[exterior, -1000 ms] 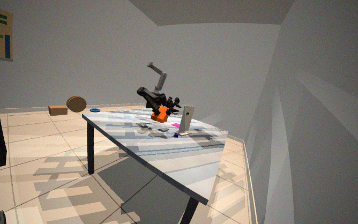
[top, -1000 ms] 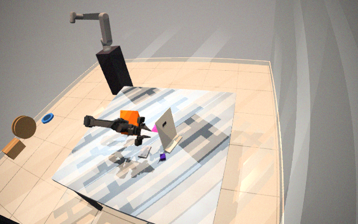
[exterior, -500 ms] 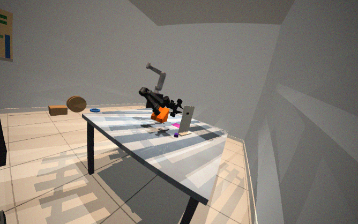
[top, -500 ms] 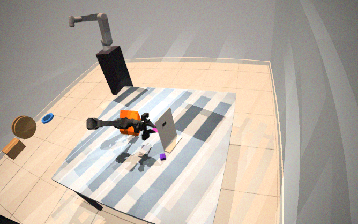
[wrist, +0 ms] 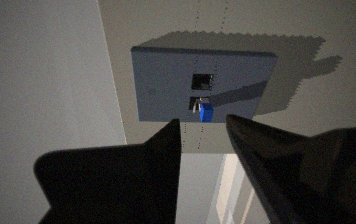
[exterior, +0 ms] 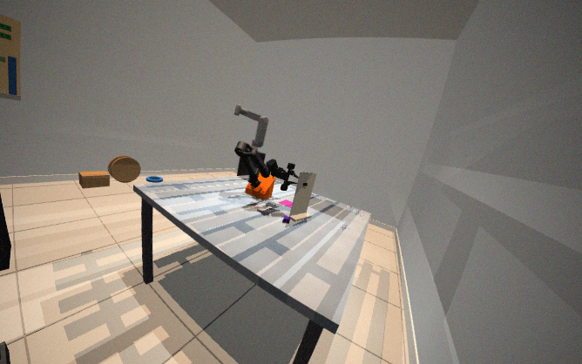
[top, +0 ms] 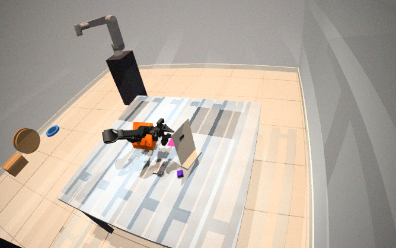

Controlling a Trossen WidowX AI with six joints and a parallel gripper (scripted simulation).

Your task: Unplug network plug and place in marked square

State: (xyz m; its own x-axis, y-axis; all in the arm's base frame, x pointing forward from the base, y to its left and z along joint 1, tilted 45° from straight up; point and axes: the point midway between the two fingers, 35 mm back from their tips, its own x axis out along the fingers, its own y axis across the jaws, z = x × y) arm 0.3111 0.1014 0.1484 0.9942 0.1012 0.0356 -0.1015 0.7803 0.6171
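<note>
Right now the network plug is 4 cm ahead of my gripper tip. Also, from my gripper tip: flat tile 22 cm below, 13 cm to the right, 11 cm behind; small purple cube 21 cm below, 14 cm to the right, 5 cm ahead; upright grey panel 9 cm below, 6 cm ahead, 1 cm to the right.
</note>
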